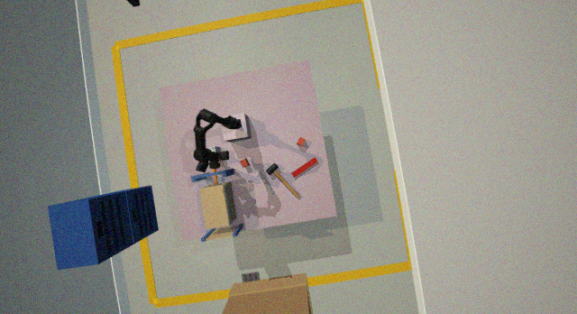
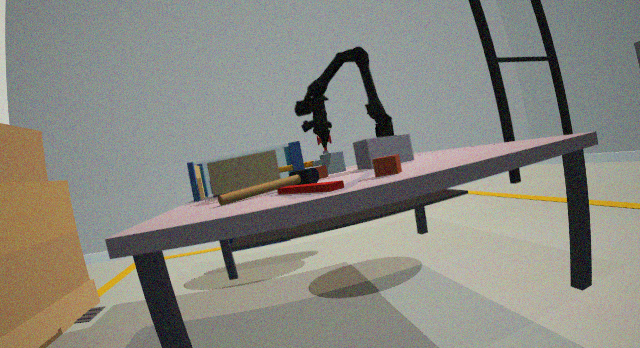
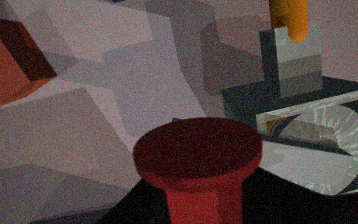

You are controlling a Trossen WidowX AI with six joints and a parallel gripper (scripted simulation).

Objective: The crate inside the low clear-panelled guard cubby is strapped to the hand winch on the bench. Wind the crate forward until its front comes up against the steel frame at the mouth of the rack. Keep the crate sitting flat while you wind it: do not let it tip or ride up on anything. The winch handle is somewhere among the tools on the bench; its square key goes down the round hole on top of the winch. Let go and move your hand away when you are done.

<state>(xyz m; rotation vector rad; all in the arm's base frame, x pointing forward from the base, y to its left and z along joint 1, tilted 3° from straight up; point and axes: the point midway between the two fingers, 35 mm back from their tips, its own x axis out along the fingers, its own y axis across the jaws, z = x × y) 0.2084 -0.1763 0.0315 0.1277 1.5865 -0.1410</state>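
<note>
Now: gripper tip 20 mm past the winch handle, 30 mm to the left of it and 10 mm above it. Also, from my gripper tip: grey winch 60 mm behind, 90 mm to the right, 90 mm below; blue steel frame 110 mm ahead, 100 mm to the right, 10 mm below; red knob 20 mm above.
</note>
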